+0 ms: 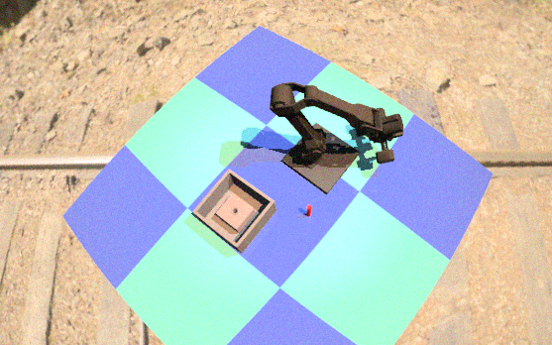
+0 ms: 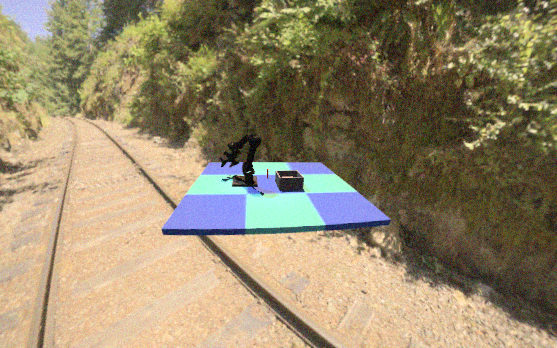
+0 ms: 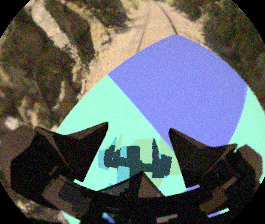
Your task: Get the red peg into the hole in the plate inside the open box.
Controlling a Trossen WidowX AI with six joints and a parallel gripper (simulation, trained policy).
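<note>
The red peg is 380 mm ahead of my gripper tip, 50 mm to the right of it and 40 mm below it. Round my gripper tip: plate 550 mm ahead, 220 mm to the right, 30 mm below; then box 550 mm ahead, 220 mm to the right, 50 mm below.
</note>
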